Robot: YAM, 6 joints.
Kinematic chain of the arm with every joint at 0, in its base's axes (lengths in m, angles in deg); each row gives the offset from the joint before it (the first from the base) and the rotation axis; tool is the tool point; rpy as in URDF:
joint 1: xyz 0 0 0.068 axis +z
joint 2: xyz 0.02 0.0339 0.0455 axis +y
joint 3: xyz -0.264 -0.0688 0 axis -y
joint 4: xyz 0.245 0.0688 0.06 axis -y
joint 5: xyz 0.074 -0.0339 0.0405 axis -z
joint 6: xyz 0.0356 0 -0.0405 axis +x
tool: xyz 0 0 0 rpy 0 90 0
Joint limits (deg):
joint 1: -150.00..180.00
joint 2: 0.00..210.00
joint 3: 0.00..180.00
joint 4: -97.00..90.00
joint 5: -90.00..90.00
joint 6: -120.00..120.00
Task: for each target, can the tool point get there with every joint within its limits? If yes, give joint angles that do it. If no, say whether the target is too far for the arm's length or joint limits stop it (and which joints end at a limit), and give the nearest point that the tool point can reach.
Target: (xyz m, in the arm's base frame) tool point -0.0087 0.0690 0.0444
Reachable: yes | joints 69.49 131.20 17.02 -53.03 -65.22 21.51
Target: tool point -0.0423 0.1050 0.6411
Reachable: yes | joints -55.07 60.58 155.40 -58.56 -45.53 67.77
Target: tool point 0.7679 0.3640 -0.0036
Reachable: no: too far | nearest point 0.5780 0.2740 0.0260 | short by 0.212 m
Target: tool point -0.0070 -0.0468 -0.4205
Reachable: no: joint limits stop it (at a limit: joint 2) | nearest point -0.0128 -0.0857 -0.3420 | short by 0.088 m
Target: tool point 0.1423 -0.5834 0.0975
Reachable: yes | joints -76.97 163.93 147.92 -30.67 -11.60 -21.30
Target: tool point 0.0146 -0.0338 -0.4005
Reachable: no: joint limits stop it (at a limit: joint 2) | nearest point 0.0290 -0.0672 -0.3349 | short by 0.075 m
